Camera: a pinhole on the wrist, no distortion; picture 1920 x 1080 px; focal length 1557.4 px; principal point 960.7 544.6 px. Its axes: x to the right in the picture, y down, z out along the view. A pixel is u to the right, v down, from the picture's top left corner.
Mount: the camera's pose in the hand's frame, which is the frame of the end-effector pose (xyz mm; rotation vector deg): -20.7 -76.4 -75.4 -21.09 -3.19 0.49
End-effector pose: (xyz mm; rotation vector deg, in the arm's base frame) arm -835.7 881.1 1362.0 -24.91 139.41 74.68
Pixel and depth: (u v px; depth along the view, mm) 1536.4 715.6 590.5
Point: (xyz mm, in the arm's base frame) -995.0 1359.6 1197.6
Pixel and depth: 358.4 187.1 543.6
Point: -529.5 1298.5 1234.4
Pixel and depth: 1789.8 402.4 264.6
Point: -899.9 1027.0 1218.1
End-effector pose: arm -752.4 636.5 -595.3 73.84 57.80 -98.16
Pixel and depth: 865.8 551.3 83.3
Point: -788.4 656.9 -558.5
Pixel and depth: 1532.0 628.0 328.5
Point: -802.1 394.0 -641.5
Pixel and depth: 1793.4 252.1 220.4
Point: -857.4 503.9 -645.1
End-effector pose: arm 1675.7 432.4 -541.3 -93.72 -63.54 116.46
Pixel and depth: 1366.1 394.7 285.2
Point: 1475.8 379.5 -558.1
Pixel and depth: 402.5 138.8 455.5
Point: 1378.5 168.9 -358.3
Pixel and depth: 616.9 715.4 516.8
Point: 1409.6 78.4 -524.9
